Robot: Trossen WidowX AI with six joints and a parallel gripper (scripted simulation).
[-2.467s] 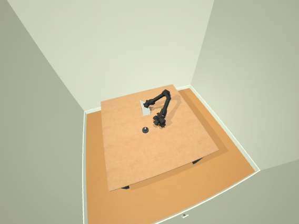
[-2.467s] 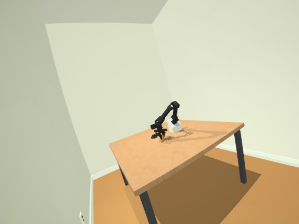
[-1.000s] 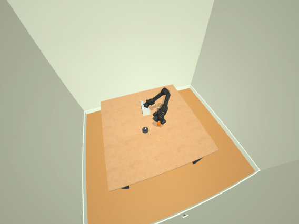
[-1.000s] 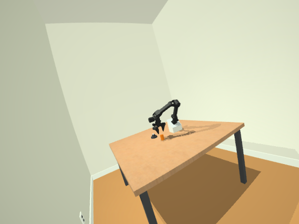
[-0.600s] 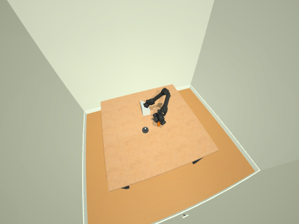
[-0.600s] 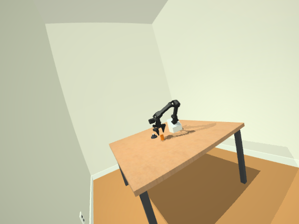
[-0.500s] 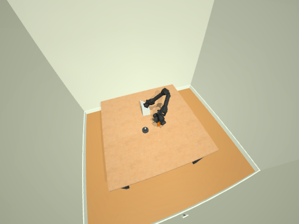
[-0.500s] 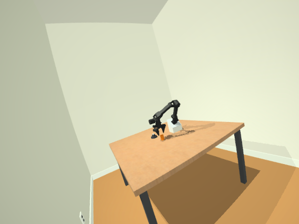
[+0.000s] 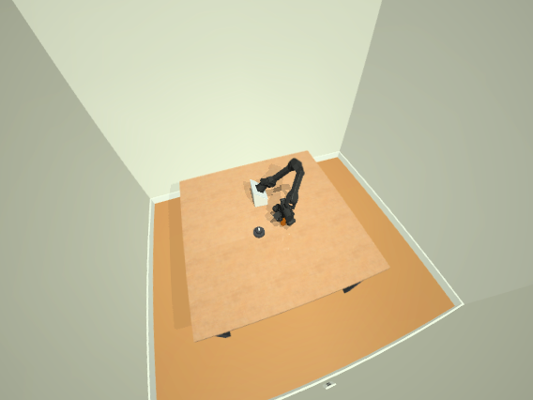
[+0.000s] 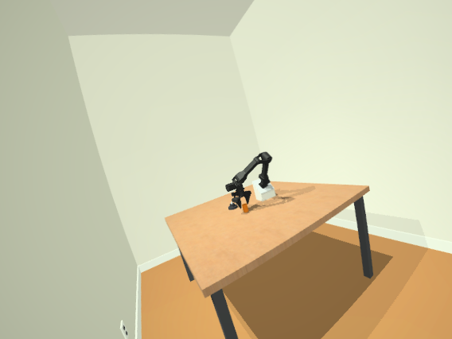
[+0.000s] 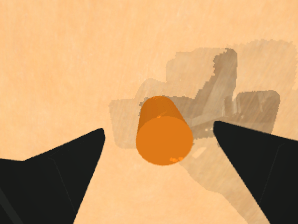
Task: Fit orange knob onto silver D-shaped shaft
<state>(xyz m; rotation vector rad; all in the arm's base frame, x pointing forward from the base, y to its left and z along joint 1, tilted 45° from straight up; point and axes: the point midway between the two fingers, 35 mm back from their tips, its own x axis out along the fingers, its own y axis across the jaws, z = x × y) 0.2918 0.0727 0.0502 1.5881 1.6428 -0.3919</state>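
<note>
My gripper tip is right at the orange knob. Round my gripper tip: pedestal: 1 cm ahead, 19 cm to the right, 1 cm below.
</note>
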